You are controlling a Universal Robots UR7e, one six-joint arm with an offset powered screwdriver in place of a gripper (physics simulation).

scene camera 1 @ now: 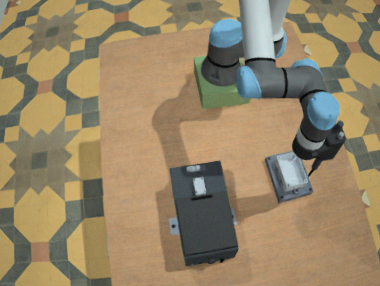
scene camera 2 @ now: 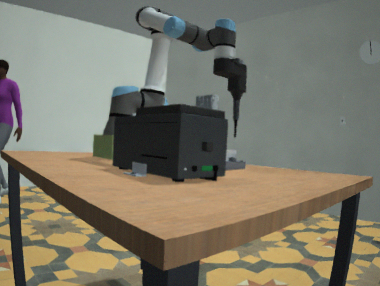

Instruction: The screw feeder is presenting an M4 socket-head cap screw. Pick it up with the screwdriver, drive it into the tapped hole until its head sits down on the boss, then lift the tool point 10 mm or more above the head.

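My screwdriver (scene camera 1: 310, 175) (scene camera 2: 235, 135) points down and is in the air. In scene camera 2 its tip is well above the table, behind and to the right of the feeder. In scene camera 1 the tip appears by the right edge of the dark plate (scene camera 1: 274, 179) (scene camera 2: 239, 165). A light open housing (scene camera 1: 292, 173) (scene camera 2: 231, 154) sits on that plate. A small round boss (scene camera 1: 296, 190) is at the plate's near end; its hole is too small to make out. The black screw feeder (scene camera 1: 206, 225) (scene camera 2: 150, 140) stands left of the plate. Whether a screw is on the tip is too small to tell.
The arm stands on a green block (scene camera 1: 225, 98) (scene camera 2: 103, 146) at the back of the wooden table (scene camera 1: 135, 100) (scene camera 2: 150, 205). A metal bracket (scene camera 1: 173, 226) (scene camera 2: 139, 169) sticks out from the feeder's side. A person in purple (scene camera 2: 9, 100) stands beyond the table.
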